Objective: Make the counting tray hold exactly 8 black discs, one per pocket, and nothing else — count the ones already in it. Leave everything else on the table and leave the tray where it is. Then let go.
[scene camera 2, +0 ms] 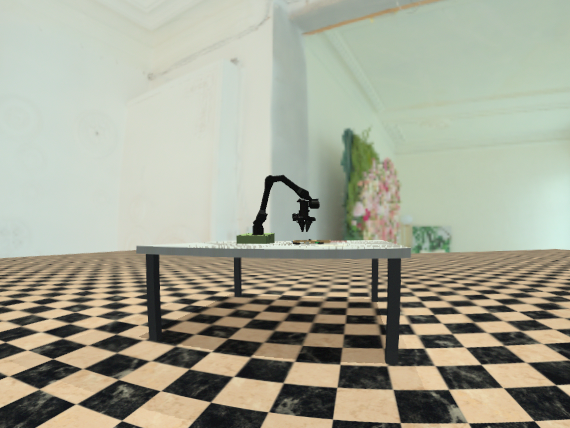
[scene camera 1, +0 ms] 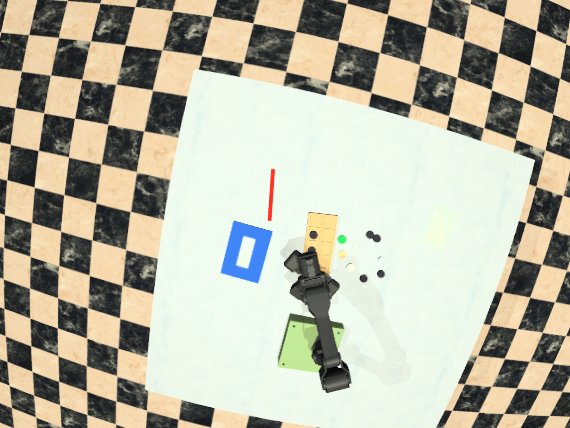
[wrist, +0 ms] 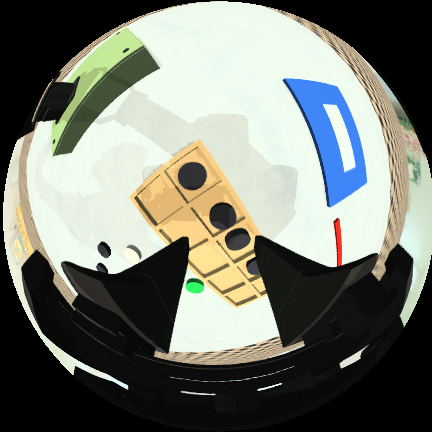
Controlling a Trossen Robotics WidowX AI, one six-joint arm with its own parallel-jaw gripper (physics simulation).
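Note:
The tan counting tray (scene camera 1: 328, 220) (wrist: 165, 192) has two columns of pockets. In the wrist view several black discs sit along one column: an end disc (wrist: 192, 176), a second (wrist: 222, 216), a third (wrist: 237, 239) close beside it, and another (wrist: 253, 266) partly behind a finger. The pockets that show in the other column look empty. My gripper (scene camera 2: 304, 231) (wrist: 221, 241) is open, with nothing between its fingers, a little above the tray. Loose black discs (scene camera 1: 369, 234) (scene camera 1: 376, 238) (scene camera 1: 380, 274) (scene camera 1: 363, 278) lie on the table right of the tray in the overhead view.
A green disc (scene camera 1: 342, 239) (wrist: 195, 285), a yellowish disc (scene camera 1: 342, 254) and a cream disc (scene camera 1: 350, 267) (wrist: 132, 254) lie beside the tray. A blue frame (scene camera 1: 231, 250) (wrist: 327, 145) and a red bar (scene camera 1: 271, 195) (wrist: 338, 240) lie opposite. A pale yellow sheet (scene camera 1: 437, 227) lies far right.

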